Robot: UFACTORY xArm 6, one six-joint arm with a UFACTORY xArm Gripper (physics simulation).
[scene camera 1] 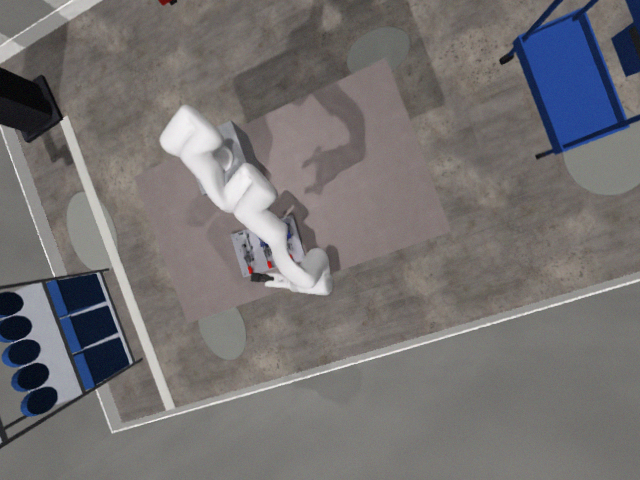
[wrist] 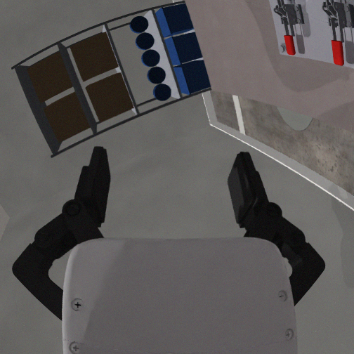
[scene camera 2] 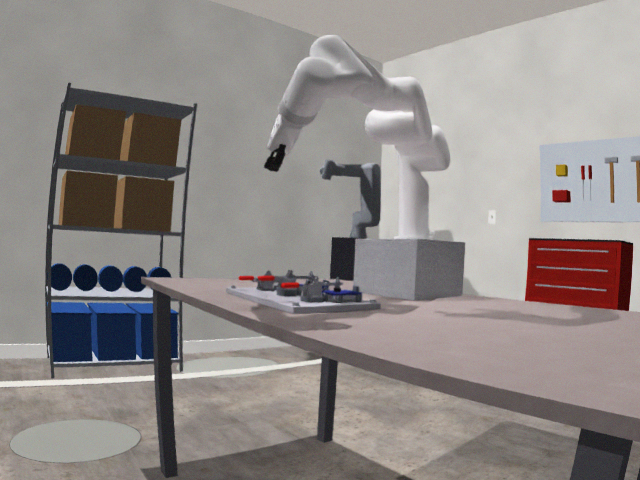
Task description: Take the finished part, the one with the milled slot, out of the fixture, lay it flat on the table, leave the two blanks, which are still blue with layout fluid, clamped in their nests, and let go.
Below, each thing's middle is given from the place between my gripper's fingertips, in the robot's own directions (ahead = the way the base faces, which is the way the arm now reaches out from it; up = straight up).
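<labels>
Fixture plate (scene camera 2: 269, 298): 12 cm behind my hand, 4 cm to the right of it, 34 cm below it.
</labels>
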